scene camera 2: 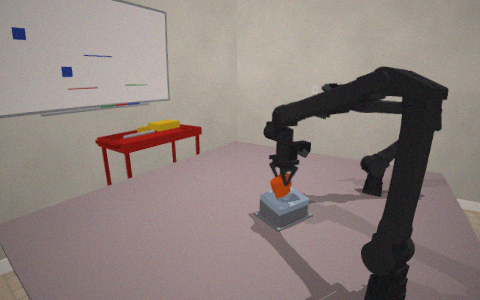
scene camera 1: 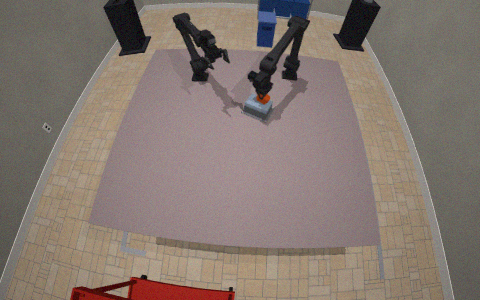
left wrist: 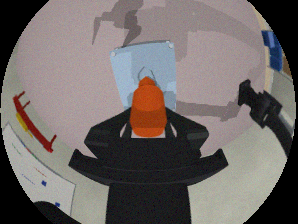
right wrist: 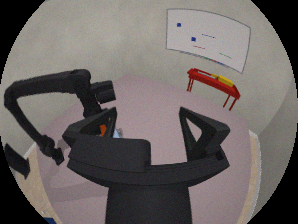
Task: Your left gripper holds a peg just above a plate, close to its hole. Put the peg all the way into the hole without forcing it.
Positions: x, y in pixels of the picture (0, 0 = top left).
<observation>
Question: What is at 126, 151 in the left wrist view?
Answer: My left gripper.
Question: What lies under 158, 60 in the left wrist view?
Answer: A light blue plate.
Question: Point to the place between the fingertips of my right gripper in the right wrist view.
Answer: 148, 110
</observation>
